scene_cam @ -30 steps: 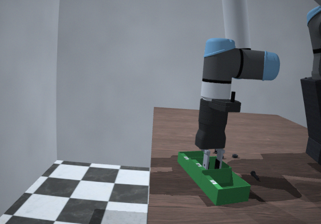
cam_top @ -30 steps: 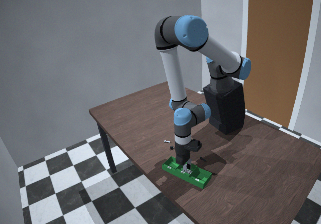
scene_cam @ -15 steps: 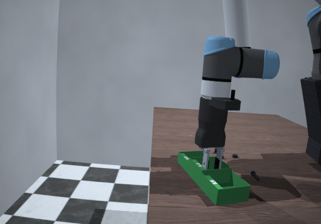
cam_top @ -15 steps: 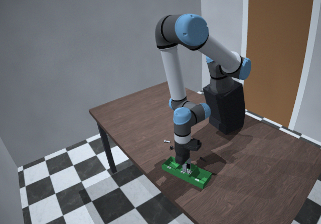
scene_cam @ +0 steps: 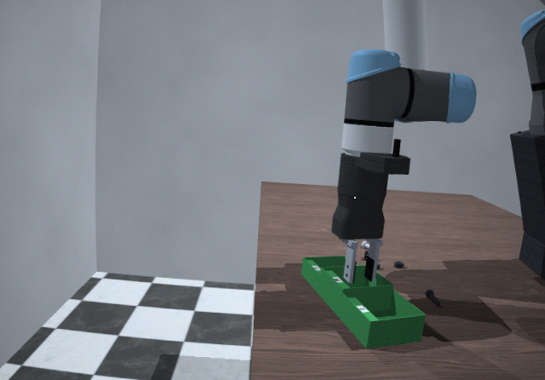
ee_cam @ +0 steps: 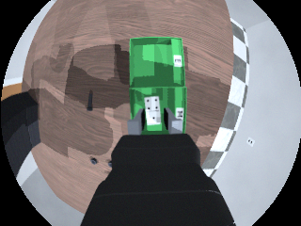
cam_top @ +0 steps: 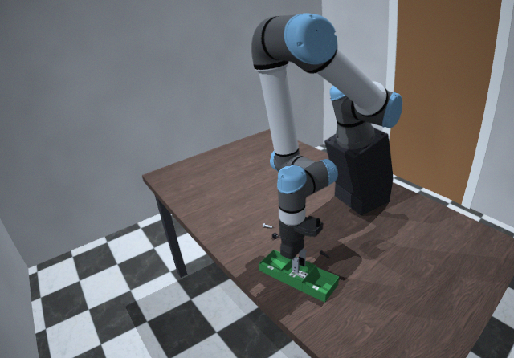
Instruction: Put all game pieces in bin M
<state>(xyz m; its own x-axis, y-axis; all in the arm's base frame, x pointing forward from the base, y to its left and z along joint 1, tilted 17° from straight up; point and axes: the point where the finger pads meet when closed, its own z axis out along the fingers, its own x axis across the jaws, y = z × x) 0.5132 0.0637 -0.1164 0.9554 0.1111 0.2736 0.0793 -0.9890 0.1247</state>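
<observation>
Right now my hand is 1 cm short of the green bin and 3 cm above it. Also, from my hand: black die: 10 cm behind, 19 cm to the right, 5 cm below; black bolt: 13 cm behind, 5 cm below; white domino: 4 cm below.
</observation>
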